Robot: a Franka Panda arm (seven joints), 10 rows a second.
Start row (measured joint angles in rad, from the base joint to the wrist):
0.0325 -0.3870 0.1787 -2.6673 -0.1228 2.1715 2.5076
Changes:
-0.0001 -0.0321 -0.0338 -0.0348 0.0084 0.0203 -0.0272
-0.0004 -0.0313 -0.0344 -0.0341 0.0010 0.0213 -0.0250
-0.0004 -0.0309 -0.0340 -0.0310 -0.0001 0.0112 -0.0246
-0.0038 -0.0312 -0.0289 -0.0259 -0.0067 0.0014 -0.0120
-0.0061 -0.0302 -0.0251 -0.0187 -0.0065 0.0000 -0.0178
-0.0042 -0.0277 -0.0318 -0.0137 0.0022 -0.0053 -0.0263
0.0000 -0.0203 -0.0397 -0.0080 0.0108 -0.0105 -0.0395
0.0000 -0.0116 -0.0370 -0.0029 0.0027 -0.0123 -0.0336
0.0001 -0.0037 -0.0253 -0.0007 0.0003 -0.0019 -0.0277
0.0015 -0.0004 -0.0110 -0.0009 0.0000 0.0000 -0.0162
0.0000 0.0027 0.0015 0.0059 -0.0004 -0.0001 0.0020
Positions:
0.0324 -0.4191 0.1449 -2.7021 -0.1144 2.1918 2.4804
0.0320 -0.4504 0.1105 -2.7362 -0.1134 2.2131 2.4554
0.0316 -0.4813 0.0765 -2.7672 -0.1135 2.2243 2.4308
0.0278 -0.5125 0.0476 -2.7931 -0.1202 2.2257 2.4188
0.0217 -0.5427 0.0225 -2.8118 -0.1267 2.2257 2.4010
0.0175 -0.5704 -0.0093 -2.8255 -0.1245 2.2204 2.3747
0.0175 -0.5907 -0.0490 -2.8335 -0.1137 2.2099 2.3352
0.0175 -0.6023 -0.0860 -2.8364 -0.1110 2.1976 2.3016
0.0176 -0.6060 -0.1113 -2.8371 -0.1107 2.1957 2.2739
0.0191 -0.6064 -0.1223 -2.8380 -0.1107 2.1957 2.2577
0.0191 -0.6037 -0.1208 -2.8321 -0.1111 2.1956 2.2597

